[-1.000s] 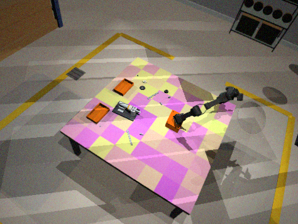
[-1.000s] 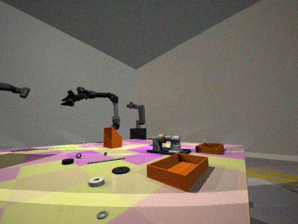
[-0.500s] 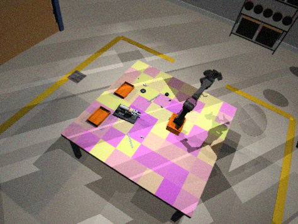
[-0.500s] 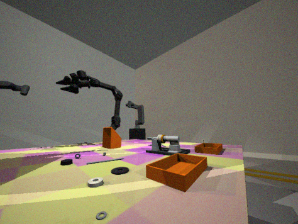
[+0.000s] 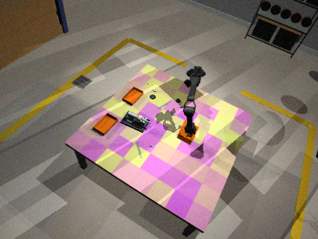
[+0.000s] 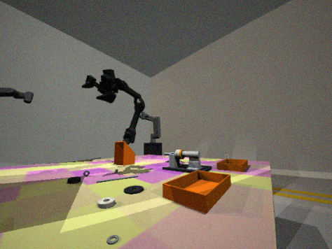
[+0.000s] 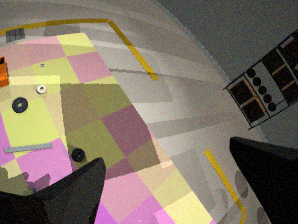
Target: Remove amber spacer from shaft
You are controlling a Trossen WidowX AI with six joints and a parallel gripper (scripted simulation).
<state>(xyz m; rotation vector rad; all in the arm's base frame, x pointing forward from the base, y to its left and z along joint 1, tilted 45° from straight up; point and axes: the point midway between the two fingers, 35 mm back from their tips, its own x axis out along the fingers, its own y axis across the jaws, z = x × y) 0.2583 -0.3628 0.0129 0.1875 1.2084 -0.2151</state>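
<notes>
Right now my gripper tip is 18 cm short of the grey shaft, 45 cm to the right of it and 33 cm above it. From my gripper tip the other things lie so: black disc (32 cm ahead, 11 cm to the left, 41 cm below); then amber spacer (21 cm ahead, 46 cm to the left, 33 cm below).
</notes>
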